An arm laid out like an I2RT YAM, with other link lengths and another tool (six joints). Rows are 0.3 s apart.
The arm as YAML. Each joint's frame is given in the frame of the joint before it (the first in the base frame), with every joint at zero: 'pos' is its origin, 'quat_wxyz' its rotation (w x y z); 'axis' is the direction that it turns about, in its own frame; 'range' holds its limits. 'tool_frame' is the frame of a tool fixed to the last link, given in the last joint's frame.
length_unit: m
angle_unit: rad
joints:
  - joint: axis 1
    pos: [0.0, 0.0, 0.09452]
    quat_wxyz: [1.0, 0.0, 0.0, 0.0]
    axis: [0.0, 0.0, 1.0]
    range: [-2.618, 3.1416]
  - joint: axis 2
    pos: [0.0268, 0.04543, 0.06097]
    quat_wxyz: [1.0, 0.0, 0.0, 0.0]
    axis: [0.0, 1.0, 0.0]
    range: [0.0, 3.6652]
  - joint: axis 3
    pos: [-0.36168, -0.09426, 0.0]
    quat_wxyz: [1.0, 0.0, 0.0, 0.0]
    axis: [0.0, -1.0, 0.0]
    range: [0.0, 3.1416]
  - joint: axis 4
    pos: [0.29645, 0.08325, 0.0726]
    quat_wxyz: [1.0, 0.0, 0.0, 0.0]
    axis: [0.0, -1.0, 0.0]
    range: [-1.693, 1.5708]
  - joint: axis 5
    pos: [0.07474, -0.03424, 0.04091]
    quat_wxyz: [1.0, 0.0, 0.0, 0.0]
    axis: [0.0, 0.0, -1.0]
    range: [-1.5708, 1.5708]
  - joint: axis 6
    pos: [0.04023, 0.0, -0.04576]
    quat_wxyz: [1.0, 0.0, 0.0, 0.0]
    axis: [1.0, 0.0, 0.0]
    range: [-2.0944, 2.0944]
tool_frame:
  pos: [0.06, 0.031, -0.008]
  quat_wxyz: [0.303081, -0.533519, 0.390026, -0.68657]
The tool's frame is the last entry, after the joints.
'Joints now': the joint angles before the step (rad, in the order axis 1, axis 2, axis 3, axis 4, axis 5, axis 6). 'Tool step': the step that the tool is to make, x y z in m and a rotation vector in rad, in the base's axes. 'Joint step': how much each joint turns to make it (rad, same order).
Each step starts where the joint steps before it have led.
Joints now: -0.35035, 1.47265, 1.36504, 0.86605, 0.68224, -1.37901
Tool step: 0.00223, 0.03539, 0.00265, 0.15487, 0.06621, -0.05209
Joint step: 0.11793, -0.01702, 0.07054, -0.18328, 0.21301, -0.01782
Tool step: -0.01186, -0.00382, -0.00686, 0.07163, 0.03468, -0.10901
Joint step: 0.00274, -0.00611, 0.00472, -0.03463, 0.12634, -0.03224
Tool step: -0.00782, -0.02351, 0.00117, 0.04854, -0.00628, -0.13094
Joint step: -0.05015, 0.03198, 0.04518, -0.00156, 0.09375, -0.02029
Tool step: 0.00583, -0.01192, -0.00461, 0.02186, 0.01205, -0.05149
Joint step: -0.02007, 0.03568, 0.02700, 0.00152, 0.03562, -0.01173
